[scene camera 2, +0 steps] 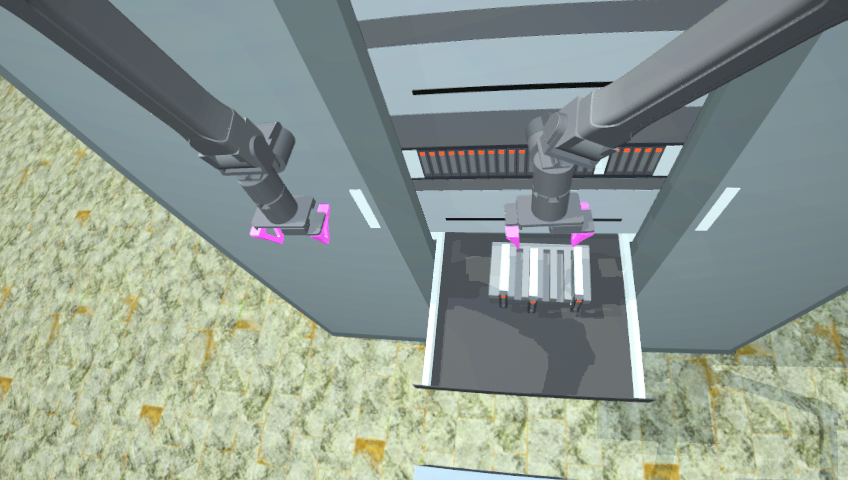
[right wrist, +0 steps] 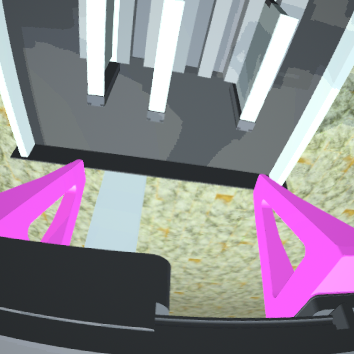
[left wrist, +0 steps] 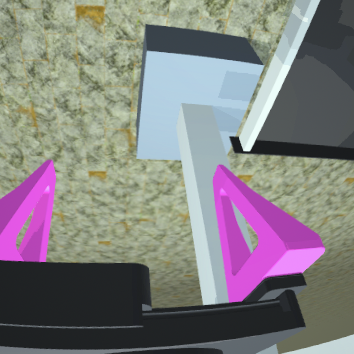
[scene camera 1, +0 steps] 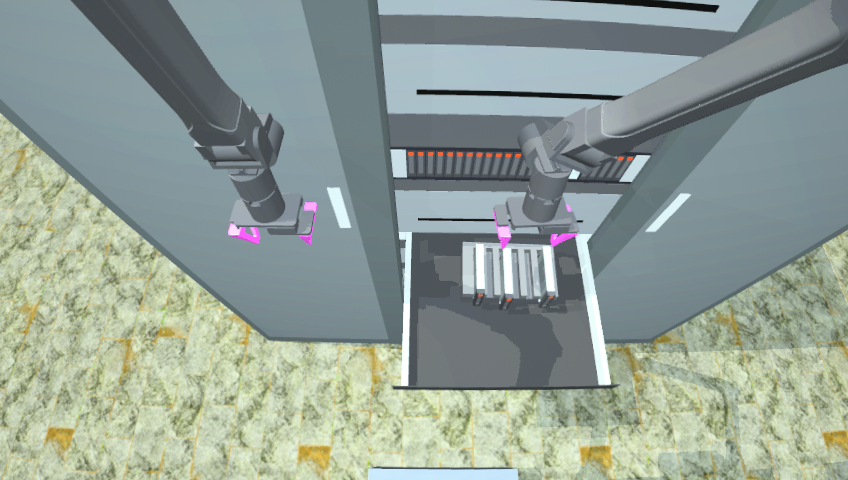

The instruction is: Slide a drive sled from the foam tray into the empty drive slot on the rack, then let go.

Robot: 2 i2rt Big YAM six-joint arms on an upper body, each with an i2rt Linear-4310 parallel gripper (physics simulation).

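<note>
The foam tray is a grey slotted block in the pulled-out drawer. Three white drive sleds with orange-marked front ends stand in it: a left one, a middle one and a right one. My right gripper is open and empty, above the tray's back part in the scene views. My left gripper is open and empty, left of the drawer. The rack's drive row is partly hidden by the right arm; I cannot make out the empty slot.
The drawer has pale side walls and a dark front lip. Grey cabinet panels stand on both sides. A light blue block with a grey post stands near the drawer's front.
</note>
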